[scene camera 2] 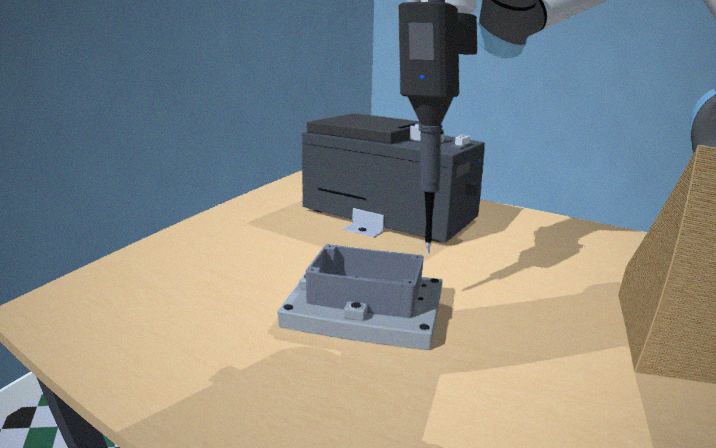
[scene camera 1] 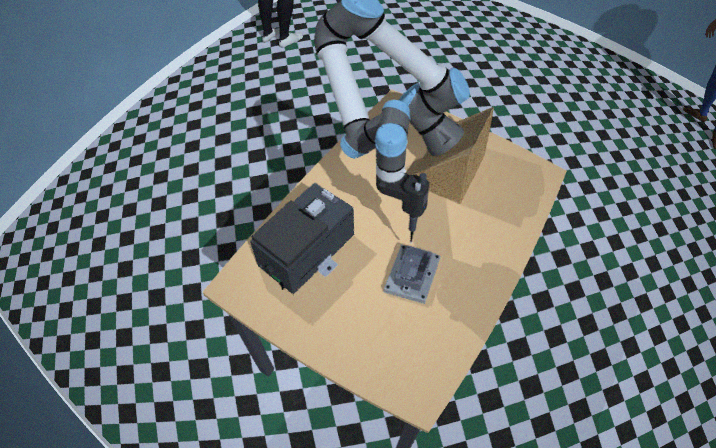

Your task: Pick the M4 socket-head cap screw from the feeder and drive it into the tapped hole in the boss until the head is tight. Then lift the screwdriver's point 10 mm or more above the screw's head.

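Observation:
My screwdriver (scene camera 1: 411,240) (scene camera 2: 428,243) points straight down. A small silvery screw (scene camera 2: 428,248) sits on its bit's tip in scene camera 2; in scene camera 1 the tip is too small to tell. The tip is in the air, past the far right corner of a grey open box (scene camera 1: 413,268) (scene camera 2: 364,290) in scene camera 2. The box stands on a light grey plate (scene camera 1: 414,295) (scene camera 2: 390,338). The box has small corner holes, and a small block (scene camera 2: 355,312) with a dark hole stands before it. I cannot tell which is the task's boss. The dark feeder (scene camera 1: 300,237) (scene camera 2: 364,174) stands apart from the tip.
A small light bracket (scene camera 1: 327,266) (scene camera 2: 368,221) is at the feeder's side. A brown wedge-shaped block (scene camera 1: 464,163) (scene camera 2: 670,274) stands near the arm's base. The wooden table (scene camera 1: 369,343) (scene camera 2: 184,274) carries these things. A person's legs (scene camera 1: 276,18) show beyond the table.

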